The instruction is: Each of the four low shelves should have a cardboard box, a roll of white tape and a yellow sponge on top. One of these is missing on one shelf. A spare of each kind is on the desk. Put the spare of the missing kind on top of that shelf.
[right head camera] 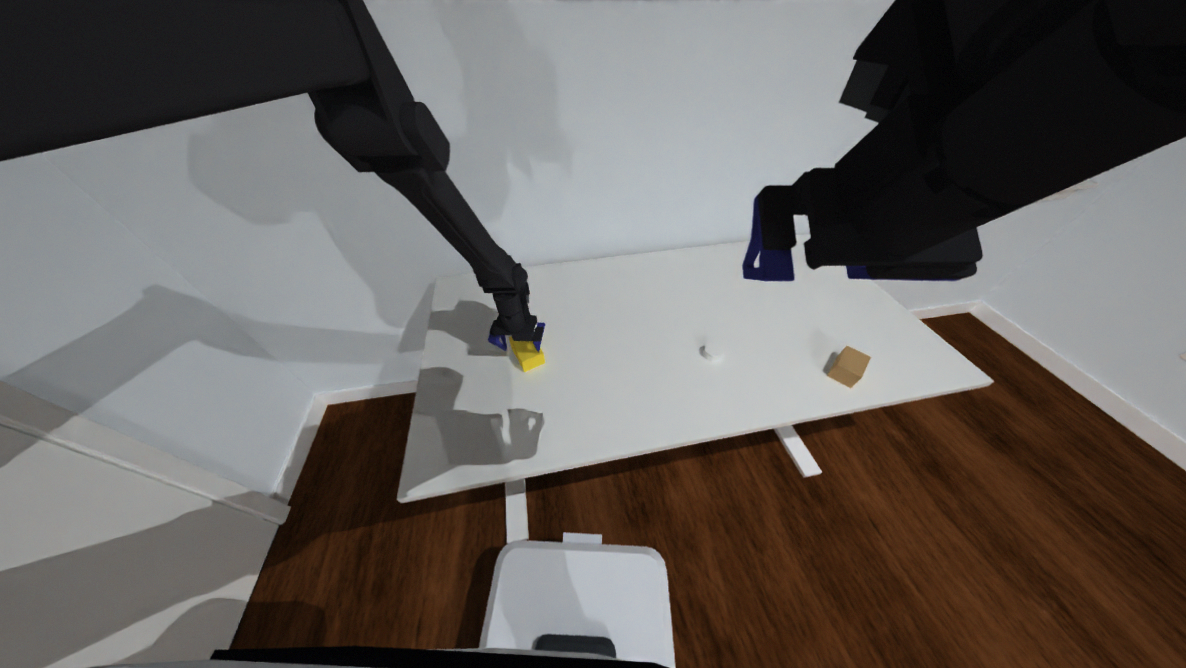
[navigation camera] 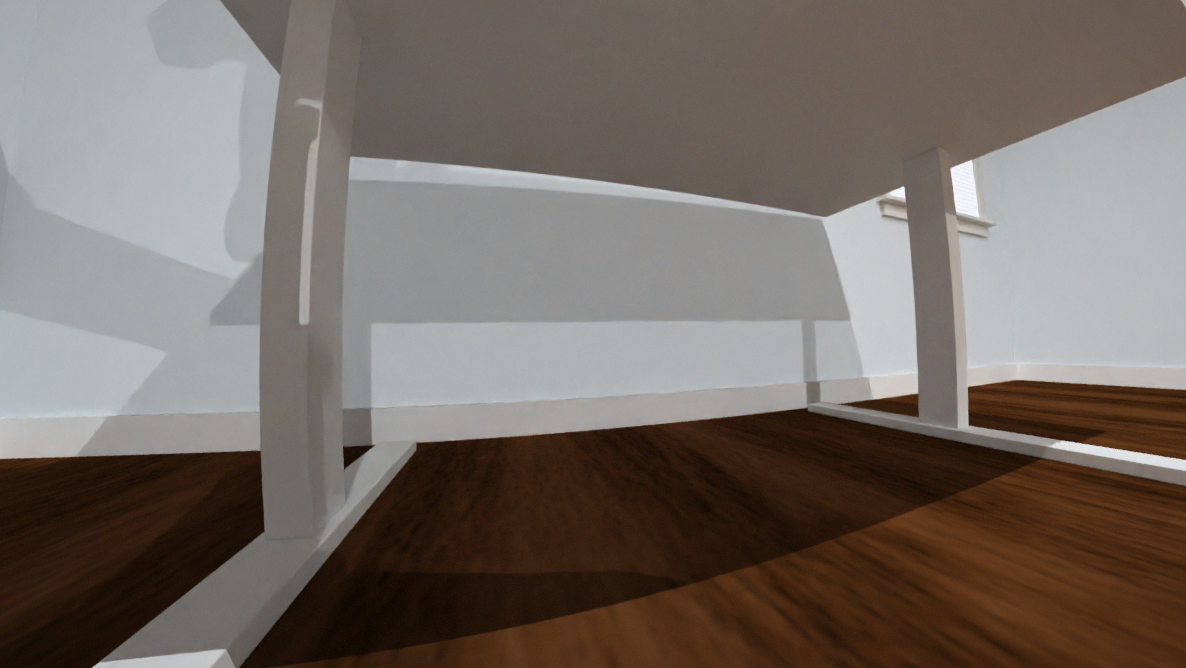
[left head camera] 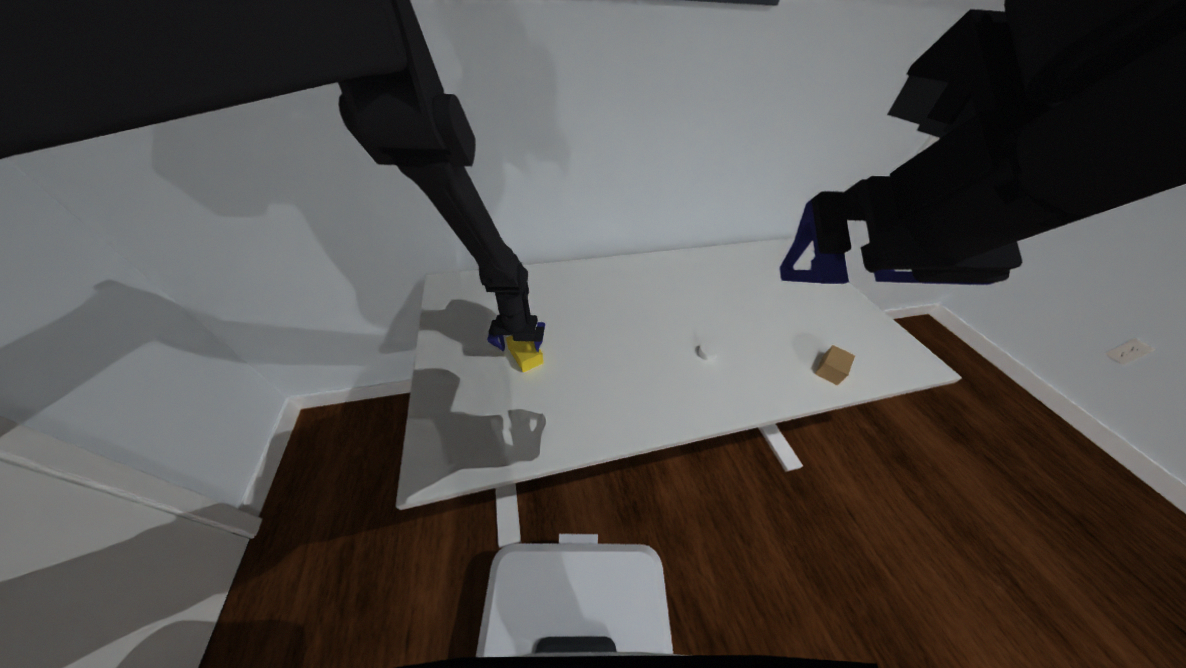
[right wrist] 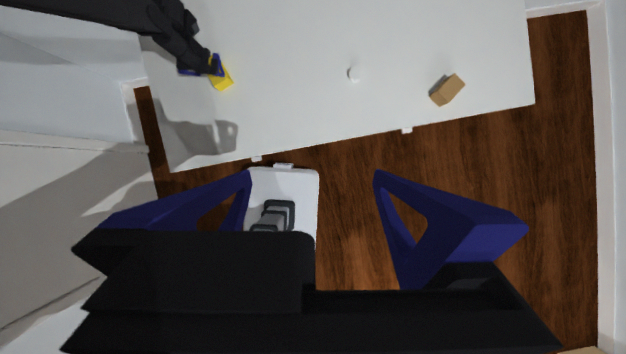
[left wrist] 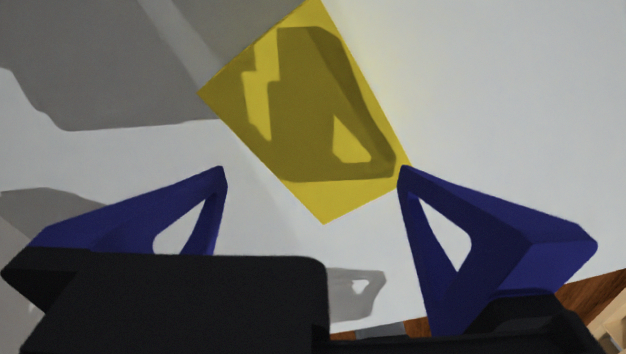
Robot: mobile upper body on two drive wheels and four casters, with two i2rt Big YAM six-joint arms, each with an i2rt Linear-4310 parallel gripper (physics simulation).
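Places are measured from the left arm's base along level axes (x down, y left, z ahead), in centimetres.
Where they show: left gripper, between the fingertips: (right head camera: 522,349) (left head camera: 521,349) (right wrist: 212,74) (left wrist: 312,175); right gripper, between the fingertips: (right head camera: 796,271) (left head camera: 829,274) (right wrist: 312,176).
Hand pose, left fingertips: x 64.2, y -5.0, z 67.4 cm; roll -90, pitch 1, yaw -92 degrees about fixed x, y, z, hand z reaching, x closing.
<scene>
Things, the pixels of their top centre, and the offset from my left fingertips. "*": a spot on its surface instead. Level surfaces: height alone.
- yellow sponge, centre of its top: (left wrist: 321,139) (left head camera: 523,345) (right head camera: 525,345) (right wrist: 214,70) dx +0.3, dy -0.5, dz +1.9 cm
- white desk, height of its surface: dx +4.8 cm
- white tape roll, centre of its top: (right head camera: 713,349) (left head camera: 709,349) (right wrist: 355,72) dx +2.4, dy -53.4, dz +4.5 cm
- cardboard box, centre of its top: (right head camera: 854,360) (left head camera: 840,359) (right wrist: 451,87) dx -0.2, dy -88.6, dz -0.1 cm
- far leg, a spot on its surface: (navigation camera: 937,315) * dx +47.9, dy -102.7, dz +30.9 cm
The yellow sponge (left head camera: 527,358) (right head camera: 529,358) (left wrist: 305,115) (right wrist: 222,82) lies on the white desk (left head camera: 614,398) (right head camera: 622,398) (right wrist: 300,110) near its left end. My left gripper (left wrist: 312,175) is open just above the sponge; its right finger's tip overlaps the sponge's corner in the left wrist view, and nothing is between the fingers. The white tape roll (left head camera: 706,352) (right head camera: 712,354) (right wrist: 354,74) lies at mid-desk. The cardboard box (left head camera: 835,365) (right head camera: 849,366) (right wrist: 447,90) lies near the right end. My right gripper (right wrist: 312,176) is open and empty, high up. None of the low shelves shows clearly.
My white base (left head camera: 580,593) (right head camera: 585,589) (right wrist: 300,185) stands before the desk's front edge. Walls stand behind the desk and at both sides. The navigation camera shows the desk's underside (navigation camera: 622,99), a near leg (navigation camera: 290,398) and a far leg (navigation camera: 937,315).
</scene>
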